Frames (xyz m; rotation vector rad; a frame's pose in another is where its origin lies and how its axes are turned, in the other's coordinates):
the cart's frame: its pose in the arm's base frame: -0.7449 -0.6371 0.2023 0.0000 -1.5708 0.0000
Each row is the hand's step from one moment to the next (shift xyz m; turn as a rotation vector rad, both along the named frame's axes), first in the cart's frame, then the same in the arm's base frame.
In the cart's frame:
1: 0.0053 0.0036 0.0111 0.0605 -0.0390 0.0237
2: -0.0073 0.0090 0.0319 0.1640 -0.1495 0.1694
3: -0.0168 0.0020 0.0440 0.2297 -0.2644 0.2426
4: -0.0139 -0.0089 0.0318 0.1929 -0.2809 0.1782
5: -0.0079 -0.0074 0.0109 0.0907 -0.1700 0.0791
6: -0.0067 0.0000 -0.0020 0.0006 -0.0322 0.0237
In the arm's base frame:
1: -0.0111 0.0036 0.0053 -0.0237 -0.0390 0.0605
2: -0.0319 0.0090 -0.0073 -0.1694 -0.1495 0.1640
3: -0.0440 0.0020 -0.0168 -0.2426 -0.2644 0.2297
4: -0.0318 -0.0089 -0.0139 -0.1782 -0.2809 0.1929
5: -0.0109 -0.0074 -0.0079 -0.0791 -0.1700 0.0907
6: 0.0020 0.0000 -0.0067 -0.0237 -0.0322 0.0006

